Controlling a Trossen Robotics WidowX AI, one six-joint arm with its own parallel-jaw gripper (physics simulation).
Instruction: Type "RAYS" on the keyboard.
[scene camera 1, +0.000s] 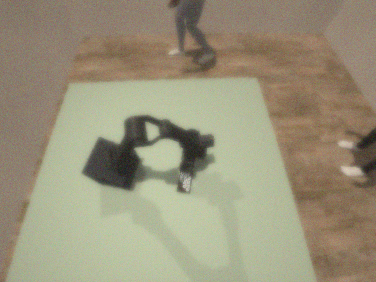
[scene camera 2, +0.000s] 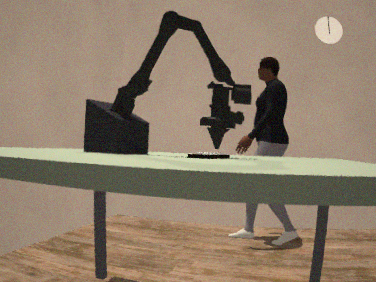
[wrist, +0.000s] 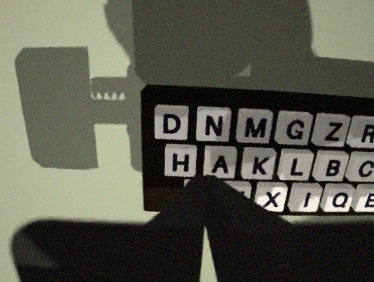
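Where they show: gripper, fingertip midpoint: (scene camera 1: 187, 159) (scene camera 2: 216, 149) (wrist: 203, 185); arm's base, link origin: (scene camera 1: 113, 163) (scene camera 2: 119, 112).
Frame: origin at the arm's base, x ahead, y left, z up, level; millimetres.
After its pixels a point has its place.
Note:
The black keyboard (scene camera 1: 185, 182) @(x 300, y -129, z -126 mm) (scene camera 2: 208, 156) @(x 311, y -183, z -135 mm) (wrist: 250, 97) @(x 364, y -48, z -131 mm) with pale letter keys lies flat on the table. In the wrist view its top row reads D, N, M, G, Z and R (wrist: 368, 132) @(x 331, y -97, z -126 mm), the R cut by the right edge. The A key (wrist: 219, 161) @(x 341, y -26, z -126 mm) is in the row below, between H and K. My gripper (scene camera 2: 217, 147) @(x 339, y -16, z -114 mm) (wrist: 203, 185) @(x 339, y -16, z -114 mm) is shut and empty, pointing down a little above the keyboard. In the wrist view its tips cover the lower edge of the A key, and the fingers hide part of the bottom row. No S key shows in that view.
The arm's dark base (scene camera 1: 111, 164) @(x 18, y -38, z 74 mm) (scene camera 2: 116, 128) @(x 16, y -97, z -60 mm) stands on the pale green table (scene camera 1: 240, 125) @(x 697, y 126, z -142 mm) (scene camera 2: 300, 187) @(x 431, y -749, z -159 mm), left of the keyboard. A person (scene camera 1: 190, 22) (scene camera 2: 271, 110) is beyond the table. Another person's feet (scene camera 1: 352, 171) show at the right in scene camera 1.

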